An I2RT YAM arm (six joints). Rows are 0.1 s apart.
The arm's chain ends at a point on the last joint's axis. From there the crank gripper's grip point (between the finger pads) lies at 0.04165 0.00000 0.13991 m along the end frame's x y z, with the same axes.
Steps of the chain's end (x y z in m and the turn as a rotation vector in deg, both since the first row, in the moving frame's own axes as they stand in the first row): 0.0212, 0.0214, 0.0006, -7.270, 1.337, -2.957; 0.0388, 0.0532, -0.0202, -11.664, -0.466, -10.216; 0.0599, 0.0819, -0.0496, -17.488, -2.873, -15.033; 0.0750, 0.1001, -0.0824, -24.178, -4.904, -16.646; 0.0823, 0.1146, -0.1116, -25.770, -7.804, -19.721; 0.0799, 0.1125, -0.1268, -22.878, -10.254, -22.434; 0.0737, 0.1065, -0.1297, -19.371, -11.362, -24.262; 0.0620, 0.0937, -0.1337, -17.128, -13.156, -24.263; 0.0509, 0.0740, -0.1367, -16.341, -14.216, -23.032; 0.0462, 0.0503, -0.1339, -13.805, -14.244, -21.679
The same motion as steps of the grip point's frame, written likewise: 0.0248, 0.0368, -0.0014, -7.270, 1.337, -2.957; 0.0395, 0.0741, -0.0220, -11.664, -0.466, -10.216; 0.0571, 0.1140, -0.0525, -17.488, -2.873, -15.033; 0.0701, 0.1474, -0.0892, -24.178, -4.904, -16.646; 0.0721, 0.1649, -0.1181, -25.770, -7.804, -19.721; 0.0632, 0.1560, -0.1296, -22.878, -10.254, -22.434; 0.0528, 0.1416, -0.1294, -19.371, -11.362, -24.262; 0.0355, 0.1246, -0.1318, -17.128, -13.156, -24.263; 0.0212, 0.1042, -0.1343, -16.341, -14.216, -23.032; 0.0150, 0.0751, -0.1303, -13.805, -14.244, -21.679
